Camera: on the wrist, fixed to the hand. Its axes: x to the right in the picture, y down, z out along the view.
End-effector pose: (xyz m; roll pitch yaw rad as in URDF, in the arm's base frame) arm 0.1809 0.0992 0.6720 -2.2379 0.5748 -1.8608
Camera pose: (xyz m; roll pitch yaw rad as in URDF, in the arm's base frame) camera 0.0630 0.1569 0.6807 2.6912 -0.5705 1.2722
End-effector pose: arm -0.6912 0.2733 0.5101 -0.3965 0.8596 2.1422
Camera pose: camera -0.6652 0.1610 0.4467 0.8478 -0.8677 -1.0028
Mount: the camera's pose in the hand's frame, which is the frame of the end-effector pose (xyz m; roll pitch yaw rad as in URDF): -0.0228 0.0836 -0.0990 0.4487 -0.0083 -3.1405
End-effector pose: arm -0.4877 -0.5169 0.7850 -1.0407 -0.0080 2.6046
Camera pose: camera -0.4469 -0.4910 0.6626 1.4894 0.0029 -0.5436
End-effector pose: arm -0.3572 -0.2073 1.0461 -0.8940 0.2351 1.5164
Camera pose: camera -0.3352 -0.2604 0.9277 1.3441 -0.2411 -1.6312
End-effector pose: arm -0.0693 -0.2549 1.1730 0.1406 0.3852 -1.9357
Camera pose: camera 0.0401 -0.2394 1.1016 0.3072 -0.3933 1.2083
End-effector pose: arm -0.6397 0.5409 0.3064 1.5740 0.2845 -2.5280
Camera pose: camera -0.5842 0.4592 0.3933 -1.1277 -0.2834 0.6222
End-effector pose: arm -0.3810 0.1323 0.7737 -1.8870 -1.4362 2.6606
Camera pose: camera -0.3655 0.2597 0.7446 2.2743 1.4375 -0.5429
